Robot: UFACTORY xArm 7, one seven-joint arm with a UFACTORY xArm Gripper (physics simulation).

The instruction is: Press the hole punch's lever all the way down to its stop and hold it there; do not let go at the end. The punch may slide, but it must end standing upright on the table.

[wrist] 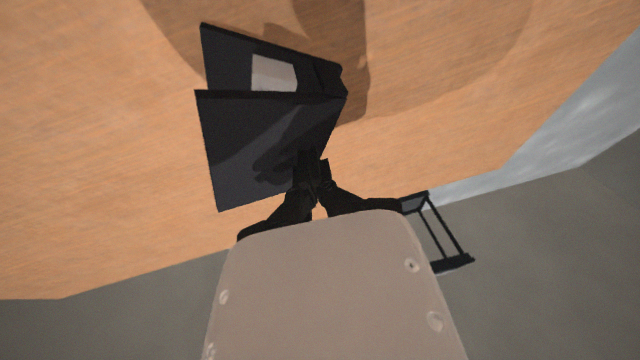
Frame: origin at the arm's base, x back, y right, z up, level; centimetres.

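Seen in the pictures: gripper, fingertip midpoint: [311, 160].
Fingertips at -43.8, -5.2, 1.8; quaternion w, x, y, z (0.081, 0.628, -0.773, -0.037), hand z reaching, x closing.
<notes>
Pixels of each thing's top centre, then the offset from my fingertips to it, as dx, dy, dz. "spot": a spot on its surface instead. Level surfaces: height alone.
- hole punch, middle of its top: [276, 176] +2.3, +2.3, +2.1
- light grey block, surface spot: [273, 74] spot: +6.6, -0.8, -2.6
- wooden table, its level: dz -6.4
The hole punch [320, 75] stands upright on the wooden table in the wrist view, left of the upper middle. Its dark base shows with a light grey block [273, 74] on it. Its broad dark lever [240, 130] slants over the base, with a wedge-shaped gap between them at the left. My gripper [311, 160] is shut and empty. Its fingertips are over the lower right part of the lever, and their shadow falls on the lever close beside them. Whether the tips touch the lever cannot be told, and the lever's stop does not show.
The wooden table [100, 150] spreads around the punch, with its edge running across below. Past the edge are a grey floor [540, 250] and a black-framed stand [452, 262] at the right. A pale blue-grey surface [575, 115] lies at the upper right.
</notes>
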